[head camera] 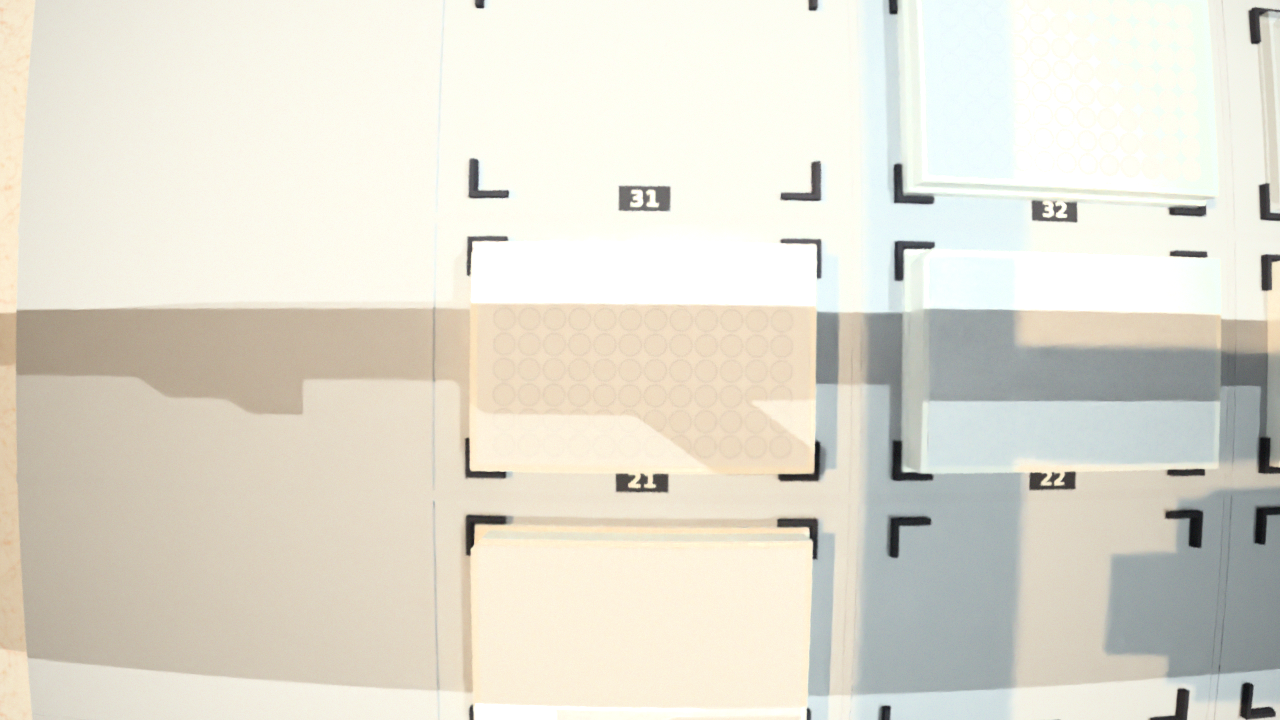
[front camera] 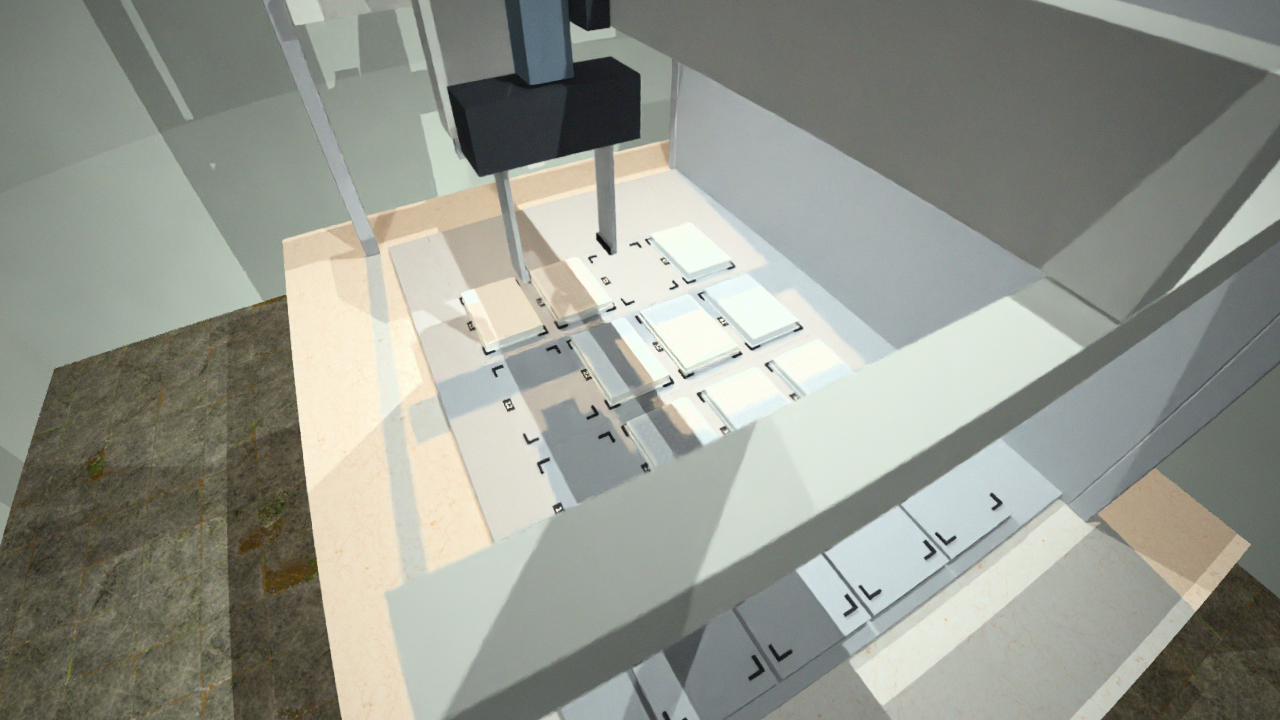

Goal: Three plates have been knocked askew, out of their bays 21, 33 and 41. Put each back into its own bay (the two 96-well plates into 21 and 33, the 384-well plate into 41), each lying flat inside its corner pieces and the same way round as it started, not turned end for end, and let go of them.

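Places are measured from the robot's base along level axes (x left, y back, z up), in millimetres.
Pixels of known places: gripper, fingertip midpoint: (front camera: 565, 259); robot's base, origin of the base link: (front camera: 461, 300).
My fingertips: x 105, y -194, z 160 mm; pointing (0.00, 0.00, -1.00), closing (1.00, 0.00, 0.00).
Ahead of a thing's pixels: the offset from my fingertips to its top centre. "pt": to the spot under its first point.
The 96-well plate @[dx +45, dy +130, dz -146 mm] (front camera: 572, 291) (head camera: 644, 358) at bay 21 lies flat and square inside its corner pieces in the head view. The plate @[dx +259, dy +130, dz -146 mm] (front camera: 693, 250) at bay 41 lies flat in the front view and appears to sit among its corner pieces. The plate @[dx +152, dy -198, dz -146 mm] (front camera: 747, 394) at bay 33 is partly hidden by the front beam in the front view, so its exact fit cannot be told. My gripper (front camera: 567, 265) is open and empty, with its two jaws apart above the area of bay 21. The jaws do not show in the head view.
Bay 31 @[pt dx +145, dy +130, dz -160 mm] (head camera: 644, 98) shows its corner pieces with no plate in it. Neighbouring plates stand at bay 11 @[pt dx -59, dy +115, dz -145 mm] (front camera: 505, 313) (head camera: 640, 617), bay 22 @[pt dx +41, dy -40, dz -145 mm] (front camera: 617, 358) (head camera: 1065, 358) and bay 32 @[pt dx +148, dy -45, dz -146 mm] (front camera: 689, 333) (head camera: 1065, 98). A pale beam (front camera: 805, 465) crosses the front.
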